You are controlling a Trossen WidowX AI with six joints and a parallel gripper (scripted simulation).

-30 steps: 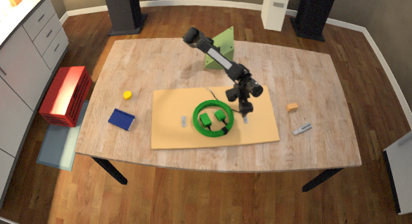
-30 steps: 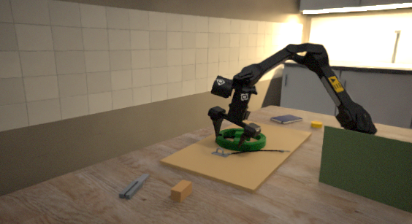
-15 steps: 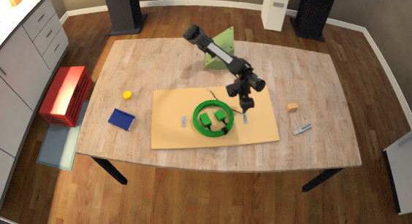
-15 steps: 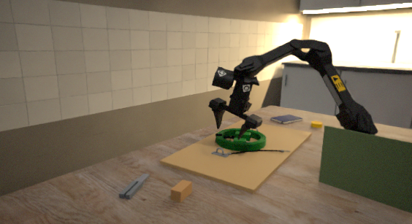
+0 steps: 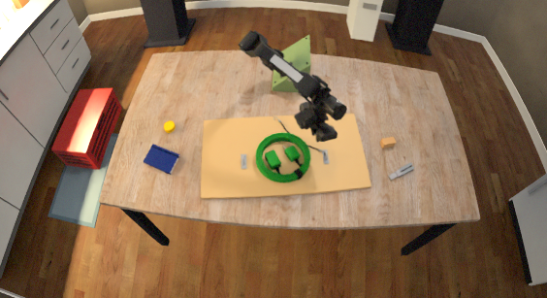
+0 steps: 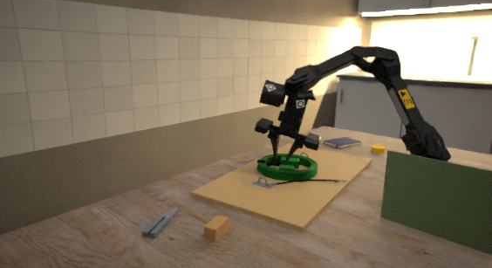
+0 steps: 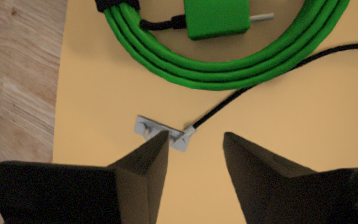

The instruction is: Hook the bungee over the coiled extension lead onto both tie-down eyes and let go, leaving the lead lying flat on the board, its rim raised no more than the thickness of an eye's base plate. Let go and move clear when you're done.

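My hand is 11 cm to the left of the coiled extension lead, 9 cm above it and 6 cm short of it. From my hand the other things lie so: grey clamp (36 cm to the left, 11 cm below, 9 cm ahead); then yellow disc (58 cm to the right, 11 cm below, 7 cm behind).
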